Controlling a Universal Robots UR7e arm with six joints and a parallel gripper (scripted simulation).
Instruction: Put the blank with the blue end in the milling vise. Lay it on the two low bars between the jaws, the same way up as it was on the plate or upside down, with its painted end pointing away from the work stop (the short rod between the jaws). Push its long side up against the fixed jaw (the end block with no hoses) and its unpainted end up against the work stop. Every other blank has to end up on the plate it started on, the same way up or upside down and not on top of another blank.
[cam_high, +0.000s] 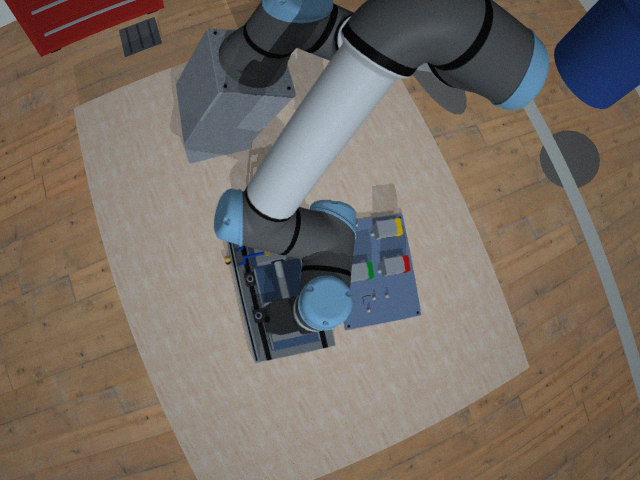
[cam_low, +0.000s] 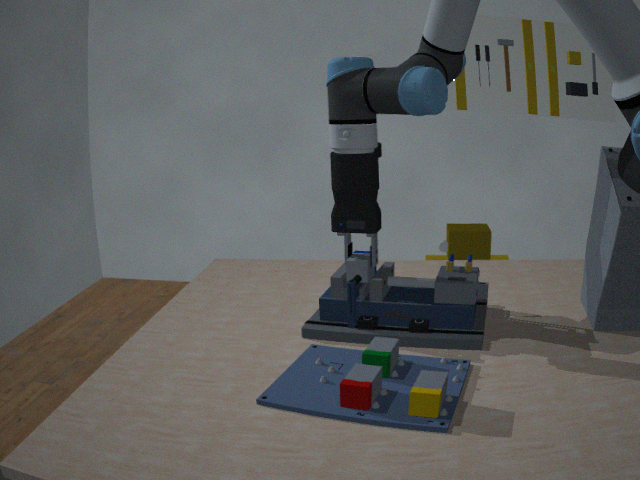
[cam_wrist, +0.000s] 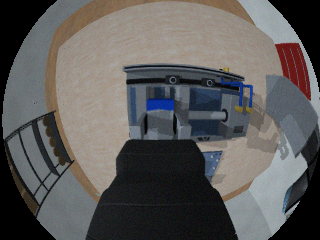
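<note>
My hand is 30 mm short of the fixed jaw, 10 mm to the left of it and 40 mm above it. Also, from my hand: milling vise 70 mm behind, 20 mm to the left, 80 mm below; then blue plate 20 mm behind, 240 mm to the left, 120 mm below; then green-ended blank 30 mm behind, 190 mm to the left, 100 mm below.
</note>
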